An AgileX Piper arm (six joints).
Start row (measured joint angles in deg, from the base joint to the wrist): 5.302 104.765 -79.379 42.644 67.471 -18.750
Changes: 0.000 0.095 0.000 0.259 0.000 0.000; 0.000 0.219 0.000 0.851 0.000 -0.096; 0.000 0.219 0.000 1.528 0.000 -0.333; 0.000 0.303 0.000 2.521 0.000 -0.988; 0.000 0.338 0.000 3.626 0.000 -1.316; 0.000 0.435 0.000 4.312 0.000 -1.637; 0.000 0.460 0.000 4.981 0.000 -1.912; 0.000 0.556 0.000 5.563 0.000 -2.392; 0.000 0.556 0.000 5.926 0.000 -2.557; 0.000 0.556 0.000 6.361 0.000 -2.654; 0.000 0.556 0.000 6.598 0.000 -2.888; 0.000 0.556 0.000 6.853 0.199 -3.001; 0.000 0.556 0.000 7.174 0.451 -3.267; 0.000 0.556 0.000 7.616 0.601 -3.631; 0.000 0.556 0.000 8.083 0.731 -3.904
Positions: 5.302 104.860 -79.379 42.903 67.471 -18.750; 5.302 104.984 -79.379 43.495 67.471 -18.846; 5.302 104.984 -79.379 44.172 67.471 -19.083; 5.302 105.068 -79.379 45.165 67.471 -19.738; 5.302 105.103 -79.379 46.270 67.471 -20.066; 5.302 105.200 -79.379 46.956 67.471 -20.387; 5.302 105.225 -79.379 47.625 67.471 -20.662; 5.302 105.321 -79.379 48.207 67.471 -21.142; 5.302 105.321 -79.379 48.570 67.471 -21.307; 5.302 105.321 -79.379 49.005 67.471 -21.404; 5.302 105.321 -79.379 49.242 67.471 -21.638; 5.302 105.321 -79.379 49.497 67.670 -21.751; 5.302 105.321 -79.379 49.818 67.922 -22.017; 5.302 105.321 -79.379 50.260 68.072 -22.381; 5.302 105.321 -79.379 50.727 68.202 -22.654
